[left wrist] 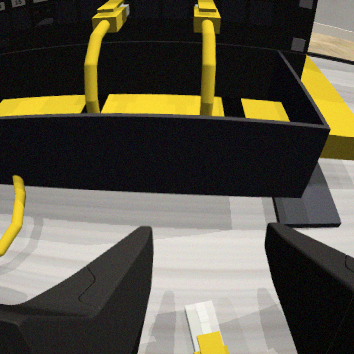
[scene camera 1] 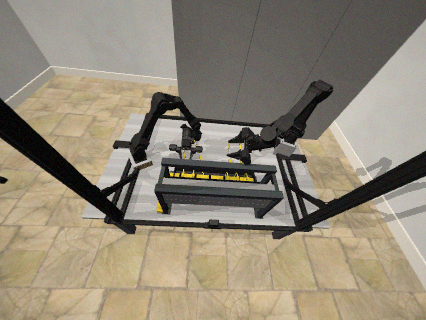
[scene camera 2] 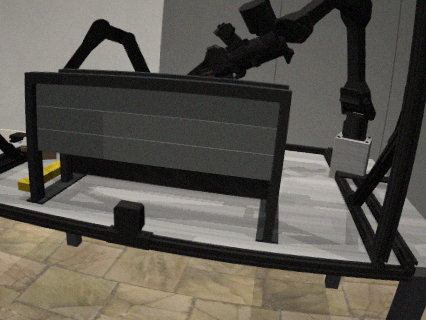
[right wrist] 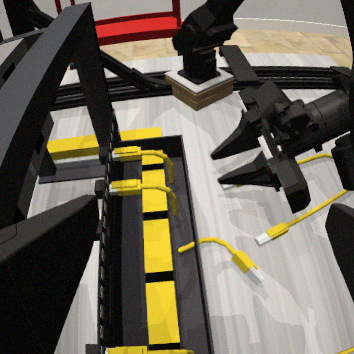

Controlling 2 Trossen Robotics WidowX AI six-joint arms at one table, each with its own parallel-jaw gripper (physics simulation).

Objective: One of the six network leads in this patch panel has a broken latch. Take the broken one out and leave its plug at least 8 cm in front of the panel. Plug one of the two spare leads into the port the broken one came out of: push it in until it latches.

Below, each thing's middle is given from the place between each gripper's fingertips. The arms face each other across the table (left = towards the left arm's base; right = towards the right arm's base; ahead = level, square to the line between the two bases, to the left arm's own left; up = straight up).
I see the black tray [left wrist: 137,152] 110 mm behind my left hand and 150 mm to the right of it.
My right gripper is now 30 mm past the black tray, 40 mm to the right of it and 210 mm above it.
